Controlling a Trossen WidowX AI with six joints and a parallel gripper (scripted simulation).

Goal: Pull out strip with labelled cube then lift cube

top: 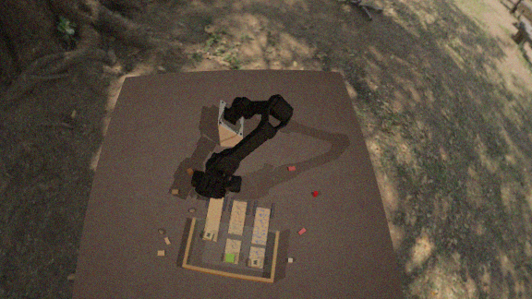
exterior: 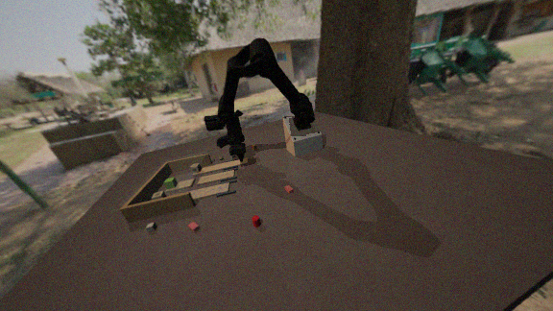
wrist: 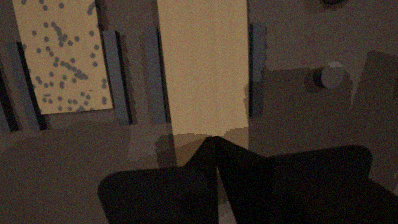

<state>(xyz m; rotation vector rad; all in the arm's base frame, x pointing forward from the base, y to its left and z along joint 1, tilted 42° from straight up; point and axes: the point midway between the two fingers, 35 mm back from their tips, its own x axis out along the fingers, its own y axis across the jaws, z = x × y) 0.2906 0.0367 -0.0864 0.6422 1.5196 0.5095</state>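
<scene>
The strip is 9 cm ahead of my gripper tip and 1 cm to the right of it. Round my gripper tip: grey peg 9 cm to the right, 3 cm ahead.
</scene>
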